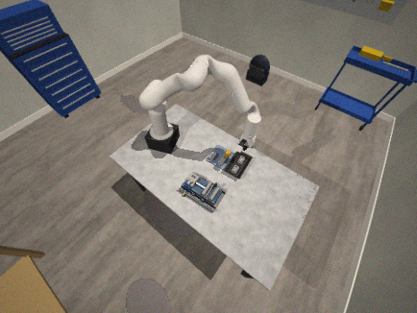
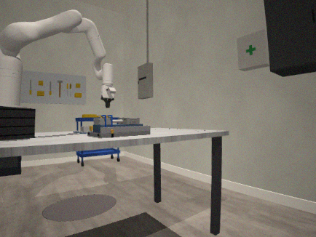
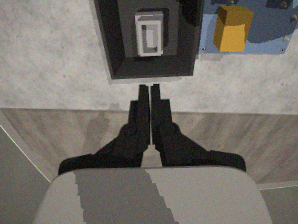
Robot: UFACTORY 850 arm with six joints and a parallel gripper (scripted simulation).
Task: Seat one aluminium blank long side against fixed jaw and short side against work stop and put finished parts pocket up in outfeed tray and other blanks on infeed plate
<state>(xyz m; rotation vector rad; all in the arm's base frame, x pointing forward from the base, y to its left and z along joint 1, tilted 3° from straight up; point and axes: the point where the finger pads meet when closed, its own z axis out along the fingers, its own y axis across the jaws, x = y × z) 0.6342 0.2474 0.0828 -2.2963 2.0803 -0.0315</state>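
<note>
Right now the grey aluminium blank is 20 cm behind my hand, 17 cm below it and 12 cm to the right of it. Also, from my hand: blue vise body: 40 cm to the right, 16 cm below, 8 cm behind; brass blank: 17 cm below, 12 cm behind, 2 cm to the right.
</note>
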